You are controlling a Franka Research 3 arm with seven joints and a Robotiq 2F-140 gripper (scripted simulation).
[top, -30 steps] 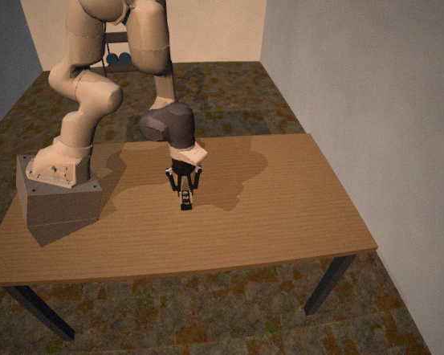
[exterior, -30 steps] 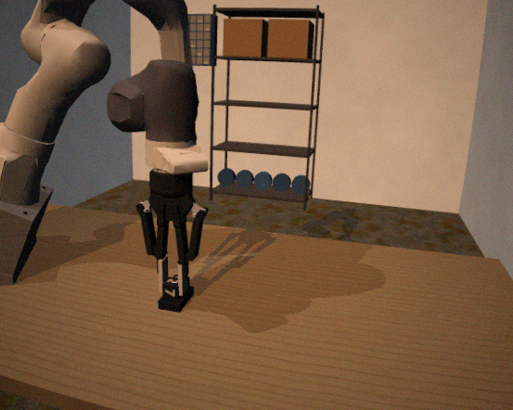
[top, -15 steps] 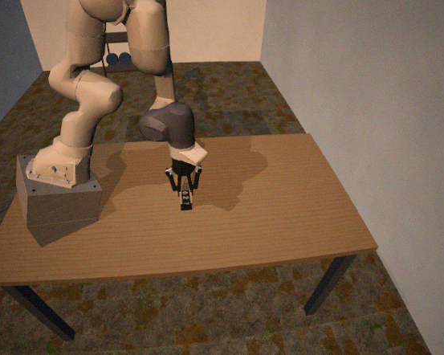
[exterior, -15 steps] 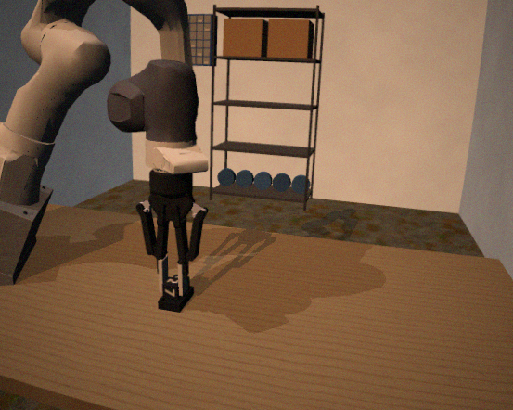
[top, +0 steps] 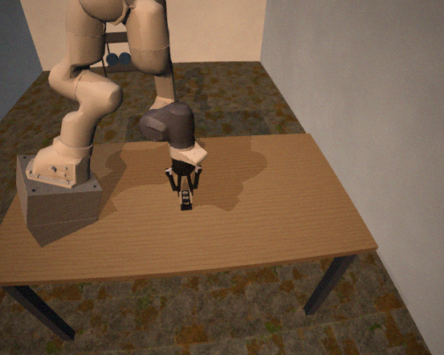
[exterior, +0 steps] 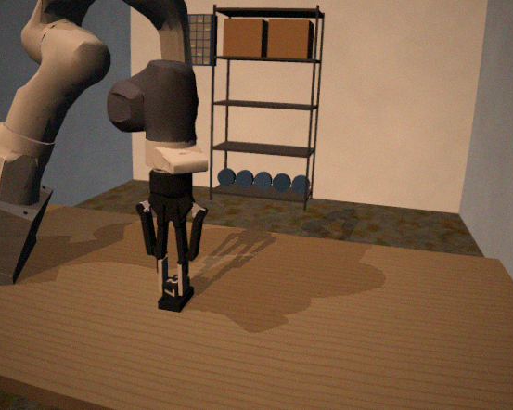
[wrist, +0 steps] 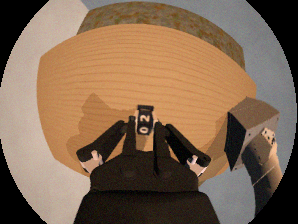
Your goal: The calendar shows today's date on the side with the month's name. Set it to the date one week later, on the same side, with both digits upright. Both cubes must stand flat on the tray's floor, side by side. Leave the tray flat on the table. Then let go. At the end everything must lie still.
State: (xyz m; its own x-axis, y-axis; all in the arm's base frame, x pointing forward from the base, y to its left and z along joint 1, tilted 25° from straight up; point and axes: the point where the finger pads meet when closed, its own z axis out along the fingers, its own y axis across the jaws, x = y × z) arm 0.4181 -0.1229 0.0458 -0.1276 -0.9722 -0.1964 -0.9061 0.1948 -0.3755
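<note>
My hand is 30 mm above the cube. Also, from my hand: black calendar tray (20 mm to the left, 50 mm below).
</note>
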